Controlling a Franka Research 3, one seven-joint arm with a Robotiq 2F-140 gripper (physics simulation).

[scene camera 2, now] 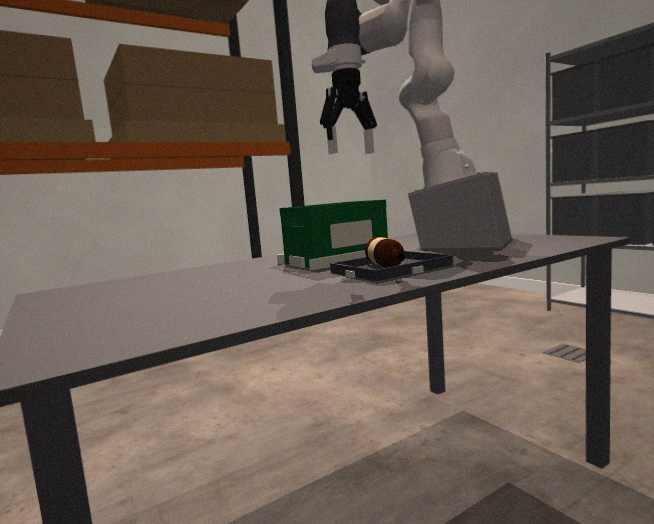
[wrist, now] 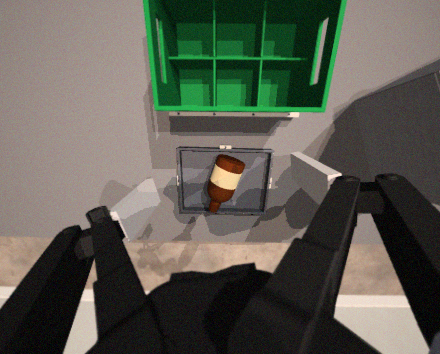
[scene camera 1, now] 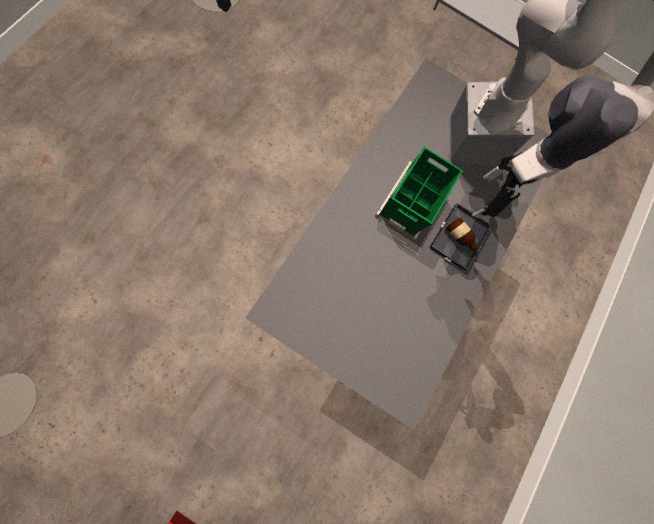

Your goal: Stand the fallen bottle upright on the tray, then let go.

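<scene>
A brown bottle with a cream label [scene camera 1: 461, 231] [scene camera 2: 386, 252] [wrist: 226, 181] lies on its side in the dark tray [scene camera 1: 447, 260] [scene camera 2: 382, 272] [wrist: 178, 175]. In the wrist view its base points toward the green crate and its neck rests at the tray's opposite rim. My gripper [scene camera 1: 485, 193] [scene camera 2: 351, 141] [wrist: 221, 178] is open and empty, its fingers wide apart. It hangs high above the table, well above the bottle; in the wrist view the bottle and tray show between the two fingertips.
A green crate with divided compartments [scene camera 1: 404, 213] [scene camera 2: 294, 234] [wrist: 240, 109] stands on the grey table [scene camera 1: 338, 283] [scene camera 2: 136, 305] [wrist: 75, 100] close beside the tray. The arm's grey base block [scene camera 1: 491, 143] [scene camera 2: 461, 212] stands nearby. The table's edge runs near the tray's other side.
</scene>
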